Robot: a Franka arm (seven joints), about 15 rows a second.
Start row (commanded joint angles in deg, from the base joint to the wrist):
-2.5, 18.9, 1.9, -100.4, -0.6, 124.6, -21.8
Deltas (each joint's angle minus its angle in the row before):
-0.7, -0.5, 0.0, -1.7, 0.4, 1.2, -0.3
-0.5, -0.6, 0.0, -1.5, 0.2, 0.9, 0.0
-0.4, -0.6, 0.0, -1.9, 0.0, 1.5, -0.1
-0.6, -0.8, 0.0, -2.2, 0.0, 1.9, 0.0
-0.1, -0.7, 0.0, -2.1, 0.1, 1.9, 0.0
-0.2, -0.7, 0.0, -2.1, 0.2, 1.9, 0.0
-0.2, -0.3, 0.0, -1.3, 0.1, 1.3, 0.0
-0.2, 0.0, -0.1, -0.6, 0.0, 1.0, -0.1
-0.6, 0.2, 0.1, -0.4, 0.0, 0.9, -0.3
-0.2, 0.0, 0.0, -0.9, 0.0, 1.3, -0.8
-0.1, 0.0, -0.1, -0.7, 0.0, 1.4, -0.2
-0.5, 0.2, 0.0, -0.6, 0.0, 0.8, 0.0
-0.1, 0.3, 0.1, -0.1, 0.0, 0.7, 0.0
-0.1, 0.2, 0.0, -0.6, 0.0, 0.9, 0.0
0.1, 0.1, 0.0, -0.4, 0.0, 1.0, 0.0
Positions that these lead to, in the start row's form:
-3.2, 18.4, 1.9, -102.1, -0.2, 125.8, -22.1
-3.7, 17.8, 1.9, -103.6, 0.0, 126.7, -22.1
-4.1, 17.2, 1.9, -105.5, 0.0, 128.2, -22.2
-4.7, 16.4, 1.9, -107.7, 0.0, 130.1, -22.2
-4.8, 15.7, 1.9, -109.8, 0.1, 132.0, -22.2
-5.0, 15.0, 1.9, -111.9, 0.3, 133.9, -22.2
-5.2, 14.7, 1.9, -113.2, 0.4, 135.2, -22.2
-5.4, 14.7, 1.8, -113.8, 0.4, 136.2, -22.3
-6.0, 14.9, 1.9, -114.2, 0.4, 137.1, -22.6
-6.2, 14.9, 1.9, -115.1, 0.4, 138.4, -23.4
-6.3, 14.9, 1.8, -115.8, 0.4, 139.8, -23.6
-6.8, 15.1, 1.8, -116.4, 0.4, 140.6, -23.6
-6.9, 15.4, 1.9, -116.5, 0.4, 141.3, -23.6
-7.0, 15.6, 1.9, -117.1, 0.4, 142.2, -23.6
-6.9, 15.7, 1.9, -117.5, 0.4, 143.2, -23.6

